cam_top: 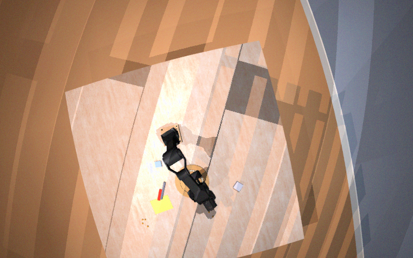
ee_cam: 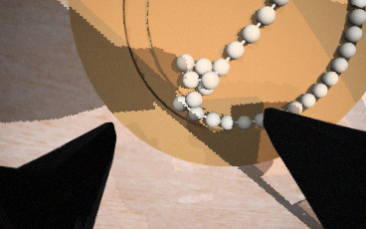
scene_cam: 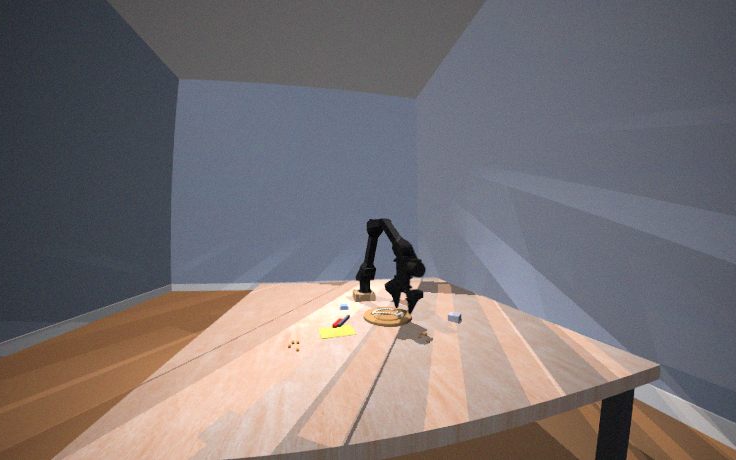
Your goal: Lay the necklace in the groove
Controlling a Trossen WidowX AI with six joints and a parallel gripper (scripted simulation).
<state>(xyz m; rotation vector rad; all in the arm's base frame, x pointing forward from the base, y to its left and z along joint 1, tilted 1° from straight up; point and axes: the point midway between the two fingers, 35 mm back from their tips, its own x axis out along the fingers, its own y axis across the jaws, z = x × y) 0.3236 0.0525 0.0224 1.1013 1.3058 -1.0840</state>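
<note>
Now: gripper tip 30 mm past the round bead board, 60 mm to the left of it and 20 mm above it. From my gripper tip the other things lie so: grey block: 100 mm ahead, 180 mm to the left, 20 mm below; blue block: 200 mm behind, 200 mm to the right, 20 mm below; red marker: 40 mm behind, 260 mm to the right, 20 mm below.
</note>
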